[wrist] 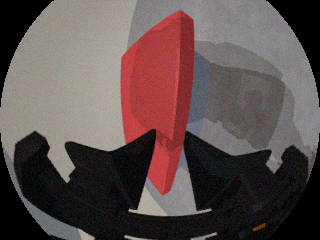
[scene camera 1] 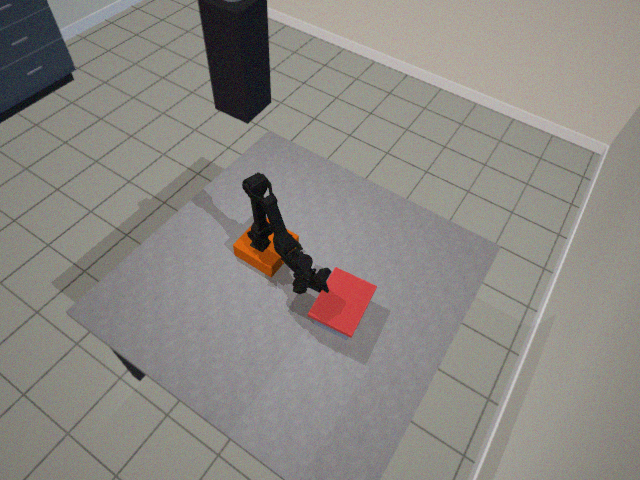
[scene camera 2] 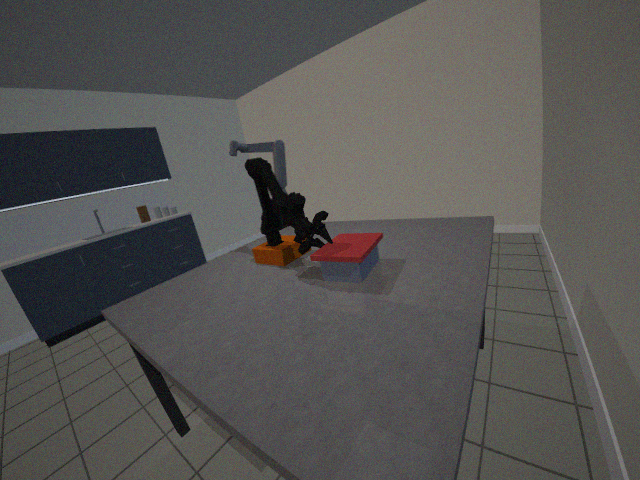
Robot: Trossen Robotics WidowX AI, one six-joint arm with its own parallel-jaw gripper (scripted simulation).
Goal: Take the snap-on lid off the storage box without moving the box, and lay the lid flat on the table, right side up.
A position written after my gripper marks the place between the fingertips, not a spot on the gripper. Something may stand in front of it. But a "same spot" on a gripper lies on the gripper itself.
Labels:
My gripper shows in the wrist view, in scene camera 1 [325, 292] and in scene camera 2. A red lid shows in the wrist view, in scene camera 1 and in scene camera 2 [354, 247]. One and the same spot on my gripper: [scene camera 2: 321, 230] is [wrist: 135, 191]. One and the same spot on the red lid: [wrist: 156, 72] is [scene camera 1: 321, 304].

